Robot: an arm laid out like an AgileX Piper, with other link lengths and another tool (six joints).
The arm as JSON. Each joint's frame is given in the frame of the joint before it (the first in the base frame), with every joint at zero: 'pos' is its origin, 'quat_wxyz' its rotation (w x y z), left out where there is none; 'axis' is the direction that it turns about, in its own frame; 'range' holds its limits. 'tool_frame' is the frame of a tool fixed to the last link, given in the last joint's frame.
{
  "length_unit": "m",
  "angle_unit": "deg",
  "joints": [
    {
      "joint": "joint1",
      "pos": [
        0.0,
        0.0,
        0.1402
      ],
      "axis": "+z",
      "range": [
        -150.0,
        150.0
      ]
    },
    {
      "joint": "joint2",
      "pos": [
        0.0,
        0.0,
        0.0
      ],
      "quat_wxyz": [
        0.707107,
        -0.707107,
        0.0,
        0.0
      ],
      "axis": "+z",
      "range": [
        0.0,
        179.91
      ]
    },
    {
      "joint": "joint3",
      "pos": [
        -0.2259,
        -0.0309,
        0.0
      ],
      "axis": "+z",
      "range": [
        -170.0,
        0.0
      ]
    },
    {
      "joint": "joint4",
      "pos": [
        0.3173,
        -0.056,
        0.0
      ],
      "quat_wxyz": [
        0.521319,
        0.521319,
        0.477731,
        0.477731
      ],
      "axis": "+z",
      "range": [
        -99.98,
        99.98
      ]
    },
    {
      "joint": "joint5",
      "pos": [
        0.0,
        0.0,
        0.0
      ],
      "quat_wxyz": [
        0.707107,
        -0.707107,
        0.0,
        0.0
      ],
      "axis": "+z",
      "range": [
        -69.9,
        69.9
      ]
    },
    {
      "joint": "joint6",
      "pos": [
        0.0,
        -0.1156,
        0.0
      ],
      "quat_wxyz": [
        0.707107,
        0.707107,
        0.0,
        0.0
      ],
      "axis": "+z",
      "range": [
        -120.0,
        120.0
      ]
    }
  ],
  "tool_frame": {
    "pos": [
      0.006,
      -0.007,
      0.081
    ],
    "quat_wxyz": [
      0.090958,
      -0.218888,
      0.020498,
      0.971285
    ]
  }
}
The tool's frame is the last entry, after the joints.
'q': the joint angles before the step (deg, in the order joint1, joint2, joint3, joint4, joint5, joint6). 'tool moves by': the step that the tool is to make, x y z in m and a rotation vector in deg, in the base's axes. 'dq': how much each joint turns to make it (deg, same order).
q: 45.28, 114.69, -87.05, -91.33, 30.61, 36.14
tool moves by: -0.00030, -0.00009, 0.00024, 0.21, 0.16, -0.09
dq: 0.02, -0.09, 0.00, 0.36, 0.00, -0.09
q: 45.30, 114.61, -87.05, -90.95, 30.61, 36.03
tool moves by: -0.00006, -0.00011, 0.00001, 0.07, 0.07, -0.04
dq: 0.00, -0.03, 0.00, 0.15, -0.01, -0.05
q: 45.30, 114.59, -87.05, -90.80, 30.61, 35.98
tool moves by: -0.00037, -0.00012, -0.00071, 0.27, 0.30, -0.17
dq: 0.03, -0.01, -0.01, 0.51, 0.03, -0.07
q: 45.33, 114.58, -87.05, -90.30, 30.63, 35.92
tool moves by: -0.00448, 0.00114, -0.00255, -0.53, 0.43, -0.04
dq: 0.56, -0.31, 0.59, 0.83, 0.58, -0.77
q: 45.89, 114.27, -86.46, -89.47, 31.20, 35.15
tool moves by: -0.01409, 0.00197, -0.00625, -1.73, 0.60, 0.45
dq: 1.52, -1.50, 2.71, 0.45, 1.29, -0.84
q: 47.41, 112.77, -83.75, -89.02, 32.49, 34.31
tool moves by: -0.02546, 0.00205, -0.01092, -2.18, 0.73, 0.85
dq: 2.69, -2.81, 5.24, -0.53, 2.04, 0.61
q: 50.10, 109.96, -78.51, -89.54, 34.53, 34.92
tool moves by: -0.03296, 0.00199, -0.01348, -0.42, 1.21, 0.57
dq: 3.60, -3.40, 6.37, -0.61, 2.35, 3.25
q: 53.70, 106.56, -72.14, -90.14, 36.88, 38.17
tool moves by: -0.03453, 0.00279, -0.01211, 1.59, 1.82, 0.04
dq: 4.07, -3.19, 5.62, 0.63, 2.23, 4.42
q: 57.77, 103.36, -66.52, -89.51, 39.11, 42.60
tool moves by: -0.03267, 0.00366, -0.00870, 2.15, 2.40, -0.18
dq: 4.11, -2.78, 4.07, 2.58, 1.86, 3.11
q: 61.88, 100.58, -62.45, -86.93, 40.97, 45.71
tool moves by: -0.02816, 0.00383, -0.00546, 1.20, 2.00, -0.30
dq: 3.92, -1.90, 2.40, 3.29, 2.18, 1.32
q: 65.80, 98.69, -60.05, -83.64, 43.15, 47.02
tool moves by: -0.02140, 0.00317, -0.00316, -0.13, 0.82, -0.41
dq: 3.41, -0.72, 1.01, 2.49, 2.78, 0.32
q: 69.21, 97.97, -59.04, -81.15, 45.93, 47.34
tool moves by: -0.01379, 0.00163, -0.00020, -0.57, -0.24, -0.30
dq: 2.45, -0.29, 0.46, 1.07, 2.53, 0.18
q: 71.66, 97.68, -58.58, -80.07, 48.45, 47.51
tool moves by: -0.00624, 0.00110, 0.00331, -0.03, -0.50, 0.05
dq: 1.17, -0.50, 0.23, 0.16, 1.20, 0.09
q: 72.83, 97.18, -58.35, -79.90, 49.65, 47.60
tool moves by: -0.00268, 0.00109, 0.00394, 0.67, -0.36, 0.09
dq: 0.50, -0.56, 0.18, -0.26, 0.36, 0.57
